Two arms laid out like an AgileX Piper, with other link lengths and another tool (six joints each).
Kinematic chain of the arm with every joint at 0, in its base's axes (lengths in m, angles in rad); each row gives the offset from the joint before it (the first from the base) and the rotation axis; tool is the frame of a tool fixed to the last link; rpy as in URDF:
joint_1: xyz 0 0 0.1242 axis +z
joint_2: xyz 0 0 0 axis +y
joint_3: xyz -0.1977 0 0.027 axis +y
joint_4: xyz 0.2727 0 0.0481 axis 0.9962 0 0.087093
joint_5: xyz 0 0 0 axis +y
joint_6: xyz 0.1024 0 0.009 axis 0.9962 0 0.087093
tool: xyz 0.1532 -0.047 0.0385 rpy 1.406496 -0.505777 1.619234
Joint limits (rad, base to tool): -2.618..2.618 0..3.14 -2.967..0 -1.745..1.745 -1.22..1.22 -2.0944..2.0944
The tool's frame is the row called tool.
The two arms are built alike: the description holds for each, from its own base.
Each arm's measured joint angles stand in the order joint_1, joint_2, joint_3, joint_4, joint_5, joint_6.
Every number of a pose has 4 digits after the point. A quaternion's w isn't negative.
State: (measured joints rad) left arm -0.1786 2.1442 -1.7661 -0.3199 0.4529 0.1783; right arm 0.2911 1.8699 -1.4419 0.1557 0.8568 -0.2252
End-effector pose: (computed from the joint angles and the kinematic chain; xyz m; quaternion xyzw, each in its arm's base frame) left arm 0.5849 -0.1860 0.0765 0.8023 0.4001 0.2935 0.3318; right arm 0.4612 0.1247 0.0036 0.7163 0.6614 0.2160 0.0526
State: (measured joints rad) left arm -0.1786 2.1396 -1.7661 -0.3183 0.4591 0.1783; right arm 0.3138 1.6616 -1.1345 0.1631 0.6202 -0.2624
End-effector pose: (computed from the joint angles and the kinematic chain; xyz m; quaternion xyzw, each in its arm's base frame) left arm 0.5840 -0.1862 0.0780 0.8032 0.3991 0.2929 0.3314; right arm 0.4442 0.1244 0.0108 0.6938 0.6607 0.2720 0.0897
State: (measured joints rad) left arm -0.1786 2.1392 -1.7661 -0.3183 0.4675 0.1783; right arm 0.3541 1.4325 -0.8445 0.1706 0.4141 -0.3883
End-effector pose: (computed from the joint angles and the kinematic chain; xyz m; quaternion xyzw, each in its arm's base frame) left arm 0.5826 -0.1865 0.0767 0.8049 0.3993 0.2896 0.3300; right arm 0.4214 0.1321 0.0282 0.6295 0.6914 0.3264 0.1386
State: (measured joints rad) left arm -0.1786 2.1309 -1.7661 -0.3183 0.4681 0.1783; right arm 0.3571 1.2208 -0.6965 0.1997 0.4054 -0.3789
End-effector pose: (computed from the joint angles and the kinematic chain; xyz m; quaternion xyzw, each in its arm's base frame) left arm 0.5829 -0.1866 0.0816 0.8036 0.3982 0.2923 0.3321; right arm 0.3989 0.1265 0.0532 0.6301 0.6722 0.3612 0.1439
